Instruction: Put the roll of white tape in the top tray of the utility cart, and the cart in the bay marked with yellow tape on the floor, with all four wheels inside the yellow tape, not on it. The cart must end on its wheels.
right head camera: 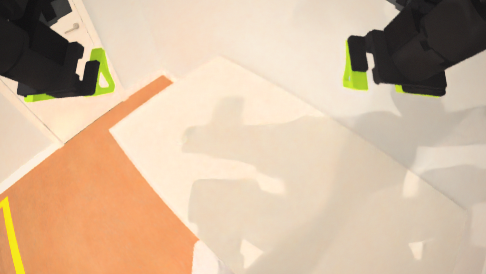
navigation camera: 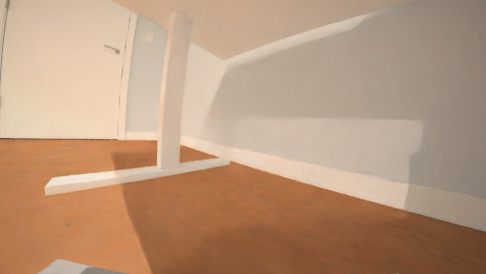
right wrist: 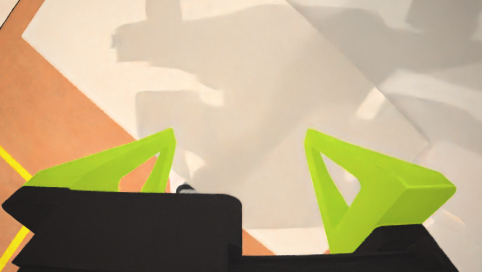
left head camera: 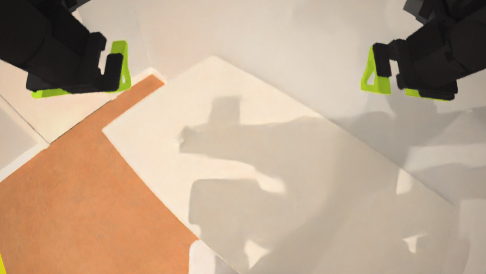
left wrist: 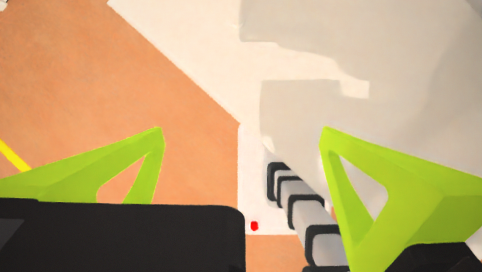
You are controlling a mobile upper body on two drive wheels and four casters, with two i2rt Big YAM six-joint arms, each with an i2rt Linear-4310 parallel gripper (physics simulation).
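Observation:
A small faint pale shape (left head camera: 184, 136) (right wrist: 115, 41), possibly the white tape roll, lies on the white table at a shadow's edge; its outline is hard to tell. My left gripper (left head camera: 82, 92) (right head camera: 70, 97) (left wrist: 241, 135) is open and empty, above and left of the table in the head views. My right gripper (left head camera: 400, 93) (right head camera: 382, 90) (right wrist: 240, 136) is open and empty, above the table's far right side. Yellow floor tape (left head camera: 2, 265) (right head camera: 13, 237) (left wrist: 15, 156) (right wrist: 15, 162) shows in part at the left. The utility cart does not show in these views.
The white table top (left head camera: 165, 105) (right head camera: 170, 107) covers the middle. Its white leg (navigation camera: 172, 95) stands on a floor bar (navigation camera: 100, 177) before the wall. A door (navigation camera: 65, 70) is at the left. A white plate (left wrist: 252, 200) with a red dot shows below the left gripper.

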